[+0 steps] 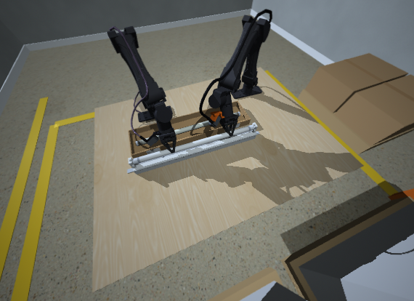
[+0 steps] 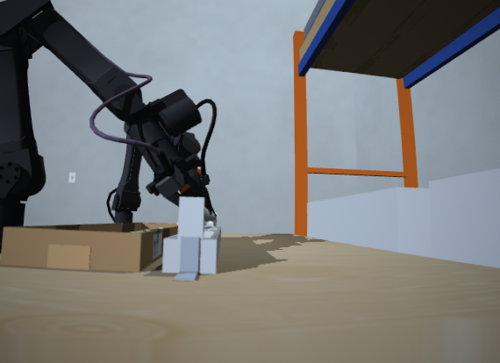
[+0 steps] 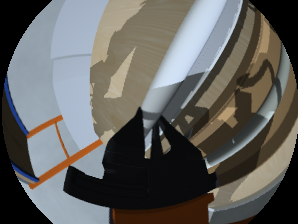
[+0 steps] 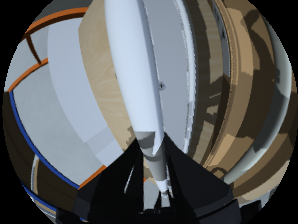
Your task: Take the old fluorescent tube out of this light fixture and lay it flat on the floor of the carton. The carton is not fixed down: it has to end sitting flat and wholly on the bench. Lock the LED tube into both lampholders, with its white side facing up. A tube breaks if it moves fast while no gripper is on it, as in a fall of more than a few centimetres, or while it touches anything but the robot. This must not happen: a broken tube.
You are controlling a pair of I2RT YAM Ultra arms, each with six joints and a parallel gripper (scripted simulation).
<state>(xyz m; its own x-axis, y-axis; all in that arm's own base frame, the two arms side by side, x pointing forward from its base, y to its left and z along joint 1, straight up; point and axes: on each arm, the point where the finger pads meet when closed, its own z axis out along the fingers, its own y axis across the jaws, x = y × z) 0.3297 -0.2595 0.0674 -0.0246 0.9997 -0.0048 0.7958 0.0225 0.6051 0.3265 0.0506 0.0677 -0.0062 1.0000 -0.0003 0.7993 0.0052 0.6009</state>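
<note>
Now: right hand 12 cm to the right of the LED tube. From my right hand the other things lie so: brown carton (14 cm behind, 12 cm to the left, 5 cm below); white fixture (12 cm to the left, 1 cm below); old fluorescent tube (14 cm behind, 12 cm to the left, 5 cm below).
</note>
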